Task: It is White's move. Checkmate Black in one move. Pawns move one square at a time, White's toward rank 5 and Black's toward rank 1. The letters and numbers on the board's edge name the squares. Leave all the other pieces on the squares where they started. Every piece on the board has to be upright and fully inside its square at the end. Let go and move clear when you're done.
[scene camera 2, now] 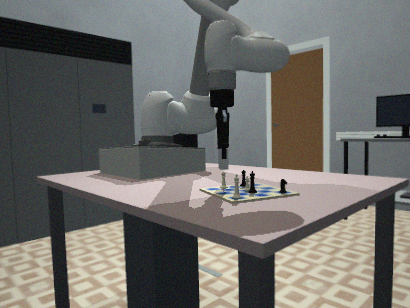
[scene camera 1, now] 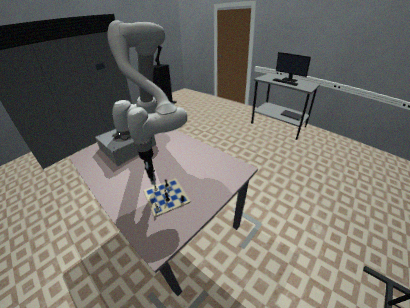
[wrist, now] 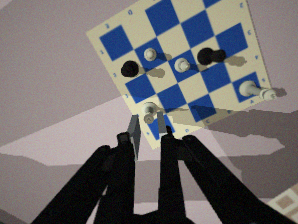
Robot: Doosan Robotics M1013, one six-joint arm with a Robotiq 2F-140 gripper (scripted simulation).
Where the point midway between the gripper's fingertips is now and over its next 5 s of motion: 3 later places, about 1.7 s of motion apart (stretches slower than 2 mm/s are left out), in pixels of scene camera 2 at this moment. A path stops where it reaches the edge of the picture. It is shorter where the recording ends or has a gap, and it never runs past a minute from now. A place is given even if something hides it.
My gripper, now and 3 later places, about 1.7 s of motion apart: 223,168; 223,168; 248,160; 249,185
